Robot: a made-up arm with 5 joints.
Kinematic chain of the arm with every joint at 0, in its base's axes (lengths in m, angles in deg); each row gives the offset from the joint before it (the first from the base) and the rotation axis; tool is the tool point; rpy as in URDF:
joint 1: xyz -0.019 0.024 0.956 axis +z
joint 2: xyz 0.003 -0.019 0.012 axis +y
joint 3: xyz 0.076 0 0.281 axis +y
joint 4: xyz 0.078 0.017 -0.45 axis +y
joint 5: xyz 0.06 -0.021 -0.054 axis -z
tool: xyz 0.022 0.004 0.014 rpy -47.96 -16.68 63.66
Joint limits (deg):
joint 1: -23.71..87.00
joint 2: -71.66..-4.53
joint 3: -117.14..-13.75
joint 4: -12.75..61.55
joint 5: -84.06..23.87
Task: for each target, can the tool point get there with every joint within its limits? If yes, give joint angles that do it. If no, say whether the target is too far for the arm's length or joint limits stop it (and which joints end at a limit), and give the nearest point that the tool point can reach.
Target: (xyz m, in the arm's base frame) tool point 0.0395 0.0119 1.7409
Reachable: yes | joints 11.27 -42.40 -105.91 42.07 11.02
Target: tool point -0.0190 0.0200 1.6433
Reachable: yes | joints 73.45 -62.66 -79.41 14.97 -67.35
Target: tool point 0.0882 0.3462 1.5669
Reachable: yes | joints 73.34 -35.30 -81.78 54.42 -24.13
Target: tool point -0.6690 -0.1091 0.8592
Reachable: no: joint limits stop it (at a limit: joint 2, joint 3, joint 4) | nearest point -0.4869 -0.0718 1.5683 | short by 0.733 m
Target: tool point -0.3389 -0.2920 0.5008
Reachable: no: joint limits stop it (at a limit: joint 1, joint 2, joint 3, joint 4, joint 5) | nearest point 0.2479 -0.1241 0.7661 | short by 0.666 m
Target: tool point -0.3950 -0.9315 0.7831
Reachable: no: too far | nearest point -0.1939 -0.4204 1.5683 | short by 0.958 m
